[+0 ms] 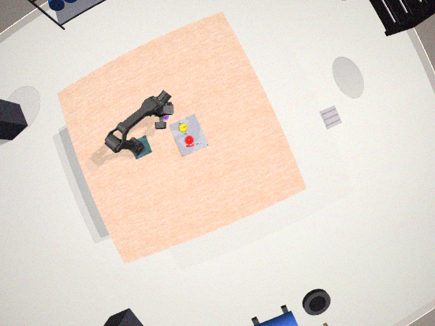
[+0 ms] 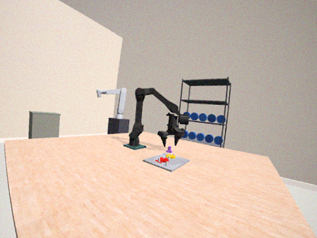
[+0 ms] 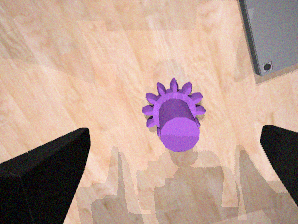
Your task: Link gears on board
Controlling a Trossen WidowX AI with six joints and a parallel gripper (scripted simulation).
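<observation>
Now: the purple gear 2 cm below my gripper tip. From my gripper tip the other things lie so: yellow gear: 6 cm ahead, 12 cm to the right, 2 cm below; then red gear: 5 cm ahead, 20 cm to the right, 2 cm below; then red arrow: 4 cm ahead, 23 cm to the right, 3 cm below.
</observation>
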